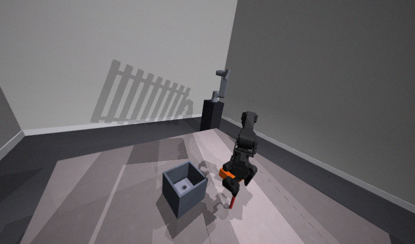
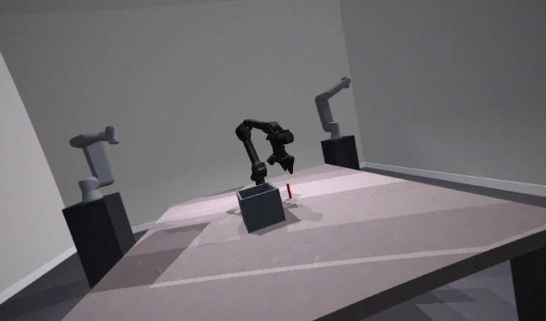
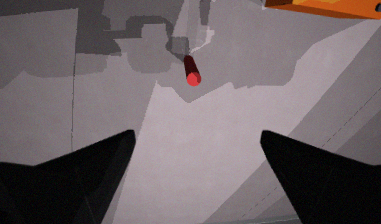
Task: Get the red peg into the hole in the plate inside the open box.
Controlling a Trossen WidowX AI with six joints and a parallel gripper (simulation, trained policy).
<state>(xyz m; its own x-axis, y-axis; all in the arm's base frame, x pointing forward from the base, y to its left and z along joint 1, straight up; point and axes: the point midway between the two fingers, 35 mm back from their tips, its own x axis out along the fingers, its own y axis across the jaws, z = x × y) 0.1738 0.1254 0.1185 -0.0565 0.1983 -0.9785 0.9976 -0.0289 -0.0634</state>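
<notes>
The red peg is 10 cm below my gripper tip and 2 cm to the right of it.
</notes>
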